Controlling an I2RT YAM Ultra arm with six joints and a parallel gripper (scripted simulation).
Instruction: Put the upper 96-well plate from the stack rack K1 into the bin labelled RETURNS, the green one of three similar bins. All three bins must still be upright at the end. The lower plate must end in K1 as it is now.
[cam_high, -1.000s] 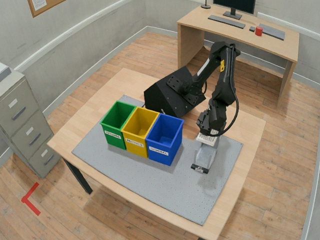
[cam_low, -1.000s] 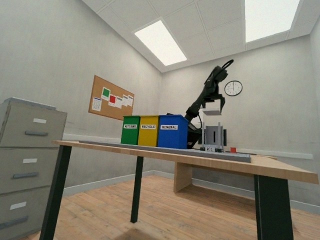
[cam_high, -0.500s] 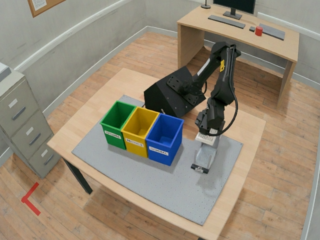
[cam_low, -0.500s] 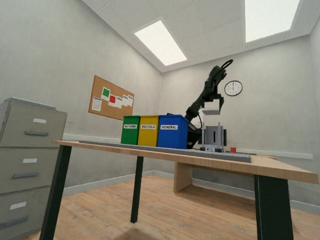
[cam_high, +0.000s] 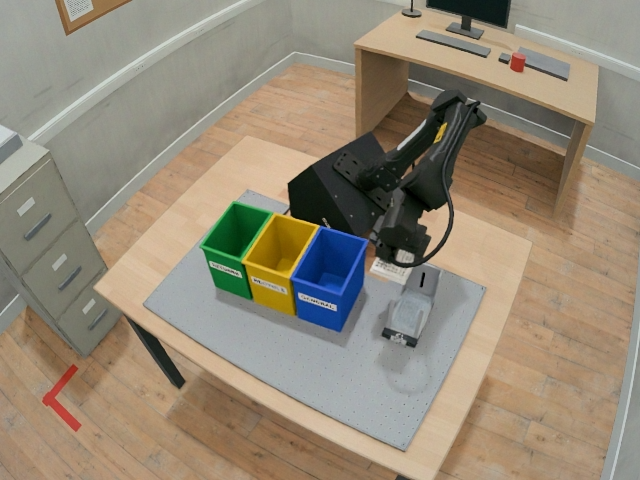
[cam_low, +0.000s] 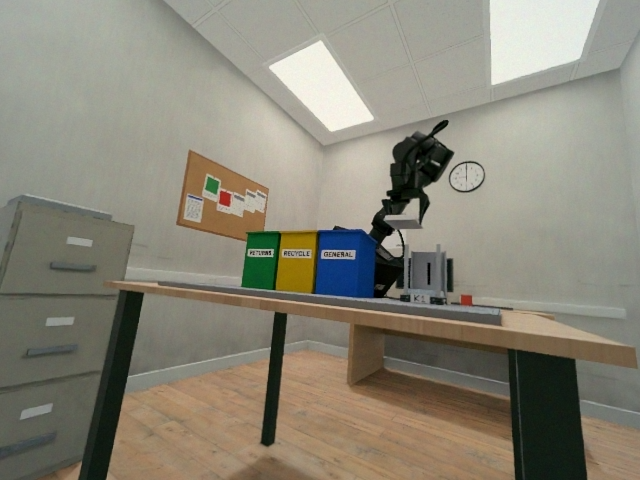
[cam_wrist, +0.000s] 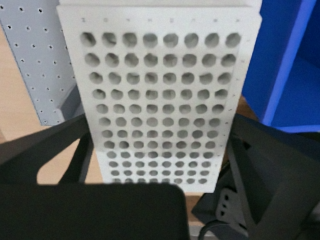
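The green returns bin is 90 mm ahead of my hand, 410 mm to the right of it and 140 mm below it. Round my hand: blue general bin (60 mm ahead, 150 mm to the right, 140 mm below); yellow recycle bin (70 mm ahead, 280 mm to the right, 140 mm below); 96-well plate (right at my hand).
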